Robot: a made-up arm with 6 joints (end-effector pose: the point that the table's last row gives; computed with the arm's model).
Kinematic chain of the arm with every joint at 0, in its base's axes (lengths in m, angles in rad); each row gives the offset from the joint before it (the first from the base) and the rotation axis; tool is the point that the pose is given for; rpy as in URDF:
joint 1: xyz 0 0 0.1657 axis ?
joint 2: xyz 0 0 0 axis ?
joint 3: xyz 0.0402 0 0.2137 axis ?
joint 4: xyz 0.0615 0 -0.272 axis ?
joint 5: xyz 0 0 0 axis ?
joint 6: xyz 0.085 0 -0.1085 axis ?
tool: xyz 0 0 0 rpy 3.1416 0 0
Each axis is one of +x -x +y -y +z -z.
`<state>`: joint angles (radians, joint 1 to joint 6).
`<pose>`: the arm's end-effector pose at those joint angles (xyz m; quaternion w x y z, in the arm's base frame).
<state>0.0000 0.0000 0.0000 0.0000 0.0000 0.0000</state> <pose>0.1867 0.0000 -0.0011 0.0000 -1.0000 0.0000 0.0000</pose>
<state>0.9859 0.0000 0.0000 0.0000 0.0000 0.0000</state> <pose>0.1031 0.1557 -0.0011 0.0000 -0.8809 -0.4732 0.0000</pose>
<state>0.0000 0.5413 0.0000 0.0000 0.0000 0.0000</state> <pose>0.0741 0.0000 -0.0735 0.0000 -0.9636 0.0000 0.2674</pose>
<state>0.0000 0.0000 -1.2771 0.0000 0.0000 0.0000</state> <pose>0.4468 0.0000 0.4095 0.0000 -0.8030 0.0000 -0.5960</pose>
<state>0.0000 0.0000 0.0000 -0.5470 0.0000 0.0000</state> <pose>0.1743 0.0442 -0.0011 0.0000 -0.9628 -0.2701 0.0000</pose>
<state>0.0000 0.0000 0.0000 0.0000 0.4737 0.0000</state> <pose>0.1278 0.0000 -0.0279 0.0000 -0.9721 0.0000 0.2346</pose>
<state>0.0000 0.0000 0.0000 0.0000 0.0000 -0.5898</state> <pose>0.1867 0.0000 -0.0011 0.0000 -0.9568 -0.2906 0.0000</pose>
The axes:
joint 1: +z
joint 2: +y
joint 3: +y
joint 4: -z
joint 5: +y
joint 6: -z

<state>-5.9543 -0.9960 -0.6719 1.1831 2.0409 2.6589</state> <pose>0.0908 0.1633 0.3549 0.1123 0.4654 -0.6878 -0.5456</pose>
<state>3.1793 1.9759 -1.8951 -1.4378 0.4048 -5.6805</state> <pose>-0.2124 -0.0431 -0.3647 0.1383 -0.4206 0.8827 0.1578</pose>
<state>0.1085 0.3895 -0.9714 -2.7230 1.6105 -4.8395</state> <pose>0.4511 0.0034 0.1435 0.6925 0.4188 0.2391 0.5365</pose>
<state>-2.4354 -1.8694 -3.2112 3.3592 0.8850 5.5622</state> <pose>0.4238 0.3700 -0.0899 0.0927 -0.7778 -0.6012 -0.1579</pose>
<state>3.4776 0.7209 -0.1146 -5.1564 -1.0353 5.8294</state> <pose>-0.1589 0.0753 0.0223 0.1567 -0.0182 -0.9025 -0.4007</pose>
